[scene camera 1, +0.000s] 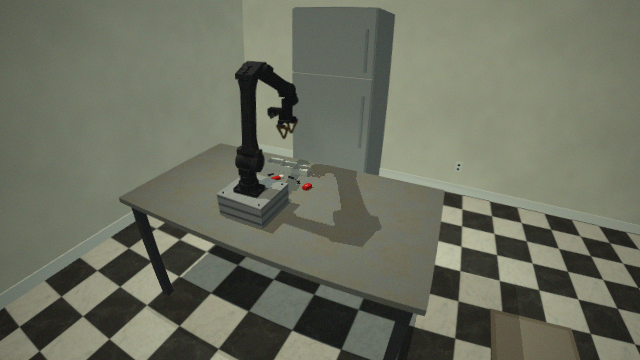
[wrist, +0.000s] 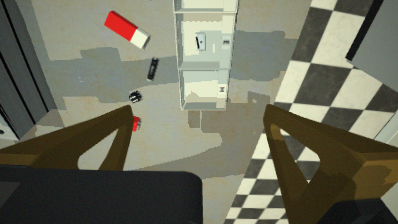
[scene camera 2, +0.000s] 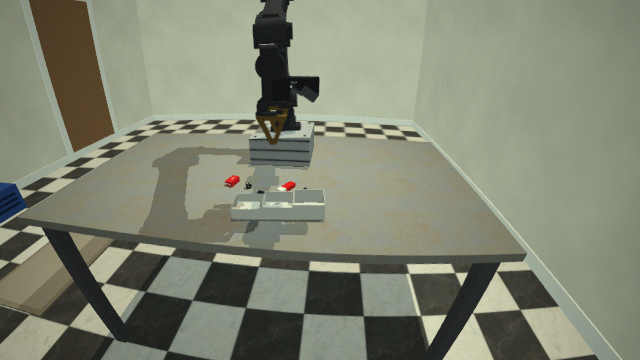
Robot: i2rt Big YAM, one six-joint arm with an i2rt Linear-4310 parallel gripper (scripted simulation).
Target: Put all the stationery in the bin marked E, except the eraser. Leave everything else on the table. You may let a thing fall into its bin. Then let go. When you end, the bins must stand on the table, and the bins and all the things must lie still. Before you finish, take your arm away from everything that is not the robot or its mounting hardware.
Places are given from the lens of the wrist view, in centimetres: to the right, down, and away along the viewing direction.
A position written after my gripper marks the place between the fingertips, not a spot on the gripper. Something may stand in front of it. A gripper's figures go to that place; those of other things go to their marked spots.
my gripper [wrist: 198, 112]: 0, 0, 13
red item [wrist: 117, 23]: -13, -14, 27
